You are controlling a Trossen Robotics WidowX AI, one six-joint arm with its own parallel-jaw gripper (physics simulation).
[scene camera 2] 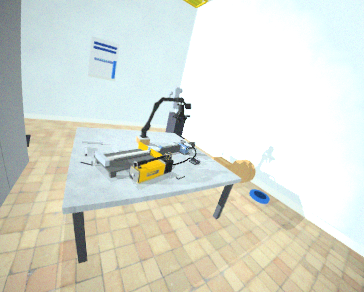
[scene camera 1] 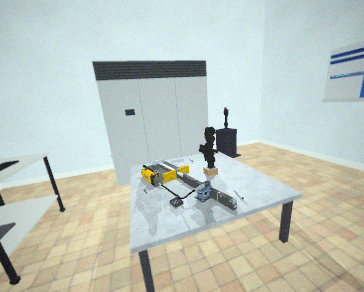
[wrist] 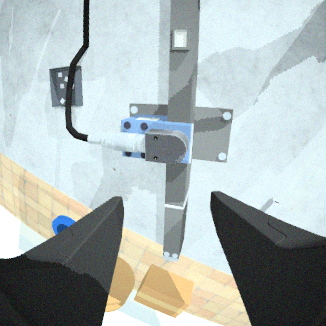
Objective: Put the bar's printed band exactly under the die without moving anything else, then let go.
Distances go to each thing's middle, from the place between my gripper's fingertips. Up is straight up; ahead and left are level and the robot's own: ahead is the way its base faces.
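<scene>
Yellow and black unit (scene camera 2: 144,170): my hand is 22 cm above it, 53 cm to the left of it and 34 cm short of it.
</scene>
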